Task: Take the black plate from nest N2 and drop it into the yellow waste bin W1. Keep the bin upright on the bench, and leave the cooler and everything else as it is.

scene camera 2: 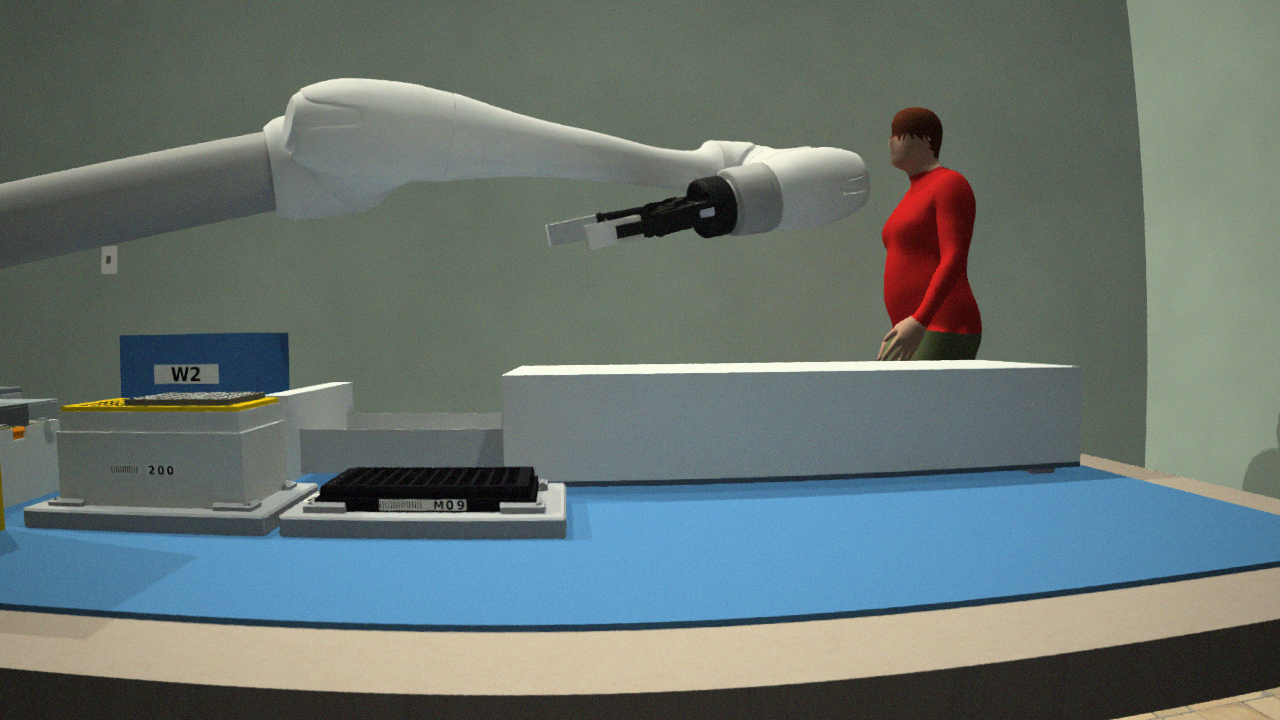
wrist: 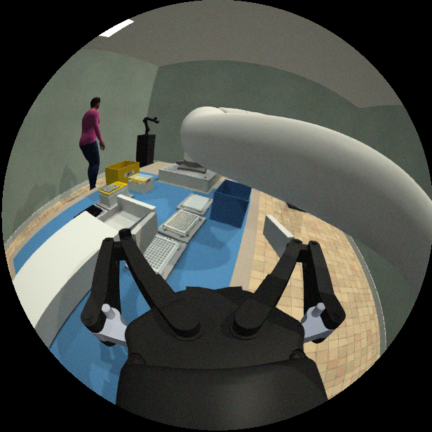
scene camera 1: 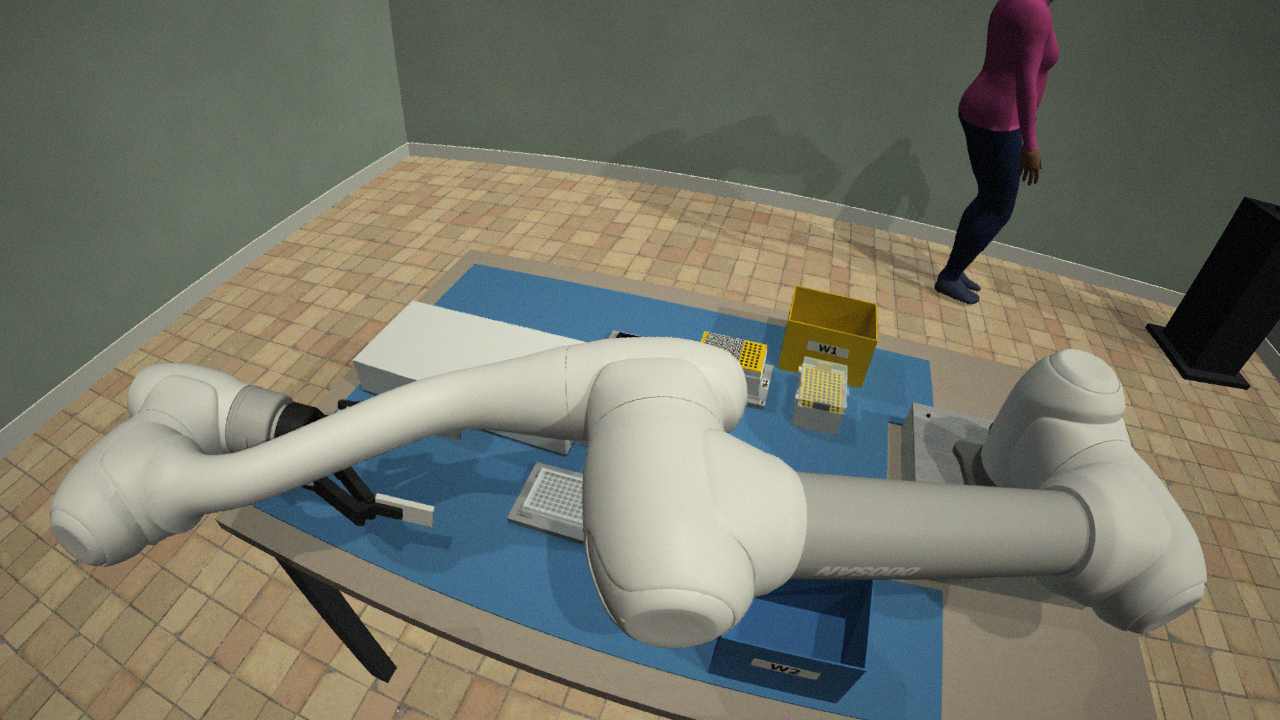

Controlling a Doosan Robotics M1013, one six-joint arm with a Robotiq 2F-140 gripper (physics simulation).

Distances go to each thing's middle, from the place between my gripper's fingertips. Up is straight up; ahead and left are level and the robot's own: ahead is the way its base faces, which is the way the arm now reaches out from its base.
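Counted from my hand, the drawer [scene camera 2: 322, 434] is 32 cm to the right, 14 cm behind and 19 cm below. The yellow-topped tip box [scene camera 2: 173, 450] is 49 cm to the right of my hand, 32 cm behind it and 18 cm below it. I also see the black plate [scene camera 2: 364, 489], which is far to the right of my hand, a good way behind it and a good way below it. As for the blue bin W2 [scene camera 1: 810, 637], it is 44 cm behind my hand, 4 cm to the left of it and 17 cm below it.
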